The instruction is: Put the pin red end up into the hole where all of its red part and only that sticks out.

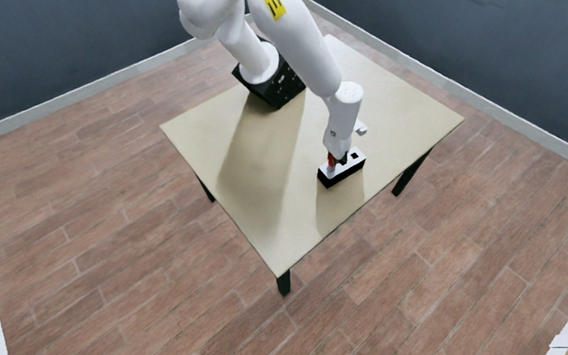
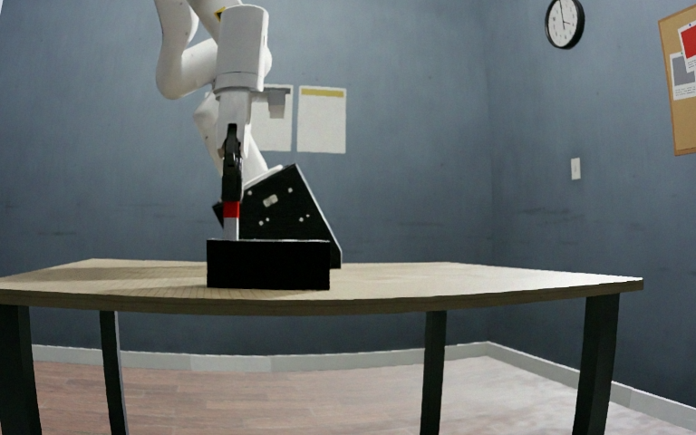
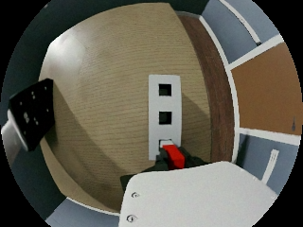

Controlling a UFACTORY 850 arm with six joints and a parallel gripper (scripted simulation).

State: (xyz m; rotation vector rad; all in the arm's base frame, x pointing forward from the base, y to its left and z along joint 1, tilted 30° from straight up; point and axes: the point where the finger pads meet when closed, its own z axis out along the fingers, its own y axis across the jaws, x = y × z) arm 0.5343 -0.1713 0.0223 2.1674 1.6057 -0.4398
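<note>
Right now my hand is 1 cm above the pin. The rest, counted from my hand: black block (11 cm below, 6 cm to the left, 2 cm ahead).
</note>
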